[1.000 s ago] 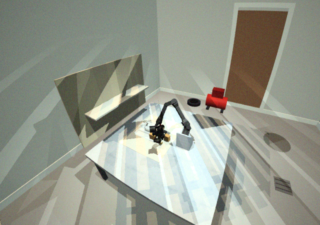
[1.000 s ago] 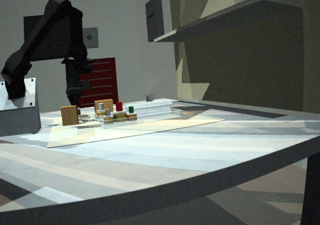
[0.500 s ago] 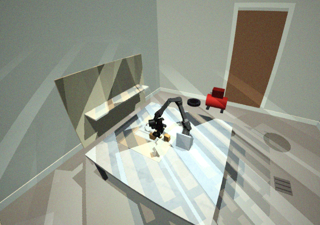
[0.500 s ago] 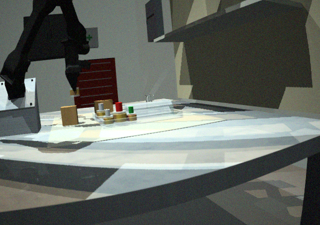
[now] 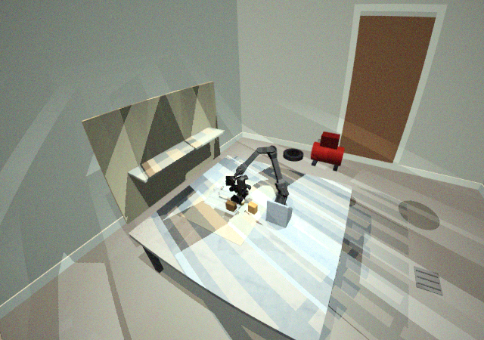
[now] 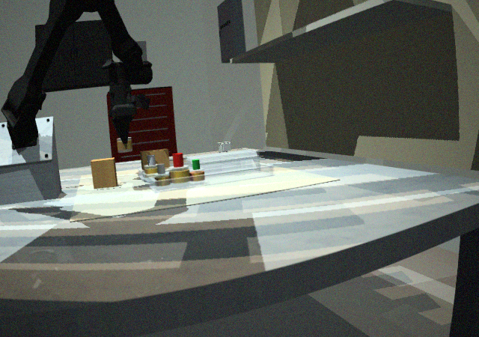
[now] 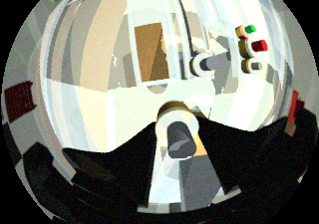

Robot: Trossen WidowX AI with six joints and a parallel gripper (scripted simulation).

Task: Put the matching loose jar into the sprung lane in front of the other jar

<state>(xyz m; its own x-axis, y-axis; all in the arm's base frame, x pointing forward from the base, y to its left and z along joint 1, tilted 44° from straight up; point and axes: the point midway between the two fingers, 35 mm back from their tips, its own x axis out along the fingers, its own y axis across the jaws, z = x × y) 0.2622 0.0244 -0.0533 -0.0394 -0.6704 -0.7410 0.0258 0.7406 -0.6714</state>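
Right now the clear pusher lane is 210 mm ahead of my gripper tip, 90 mm to the right of it and 80 mm below it.
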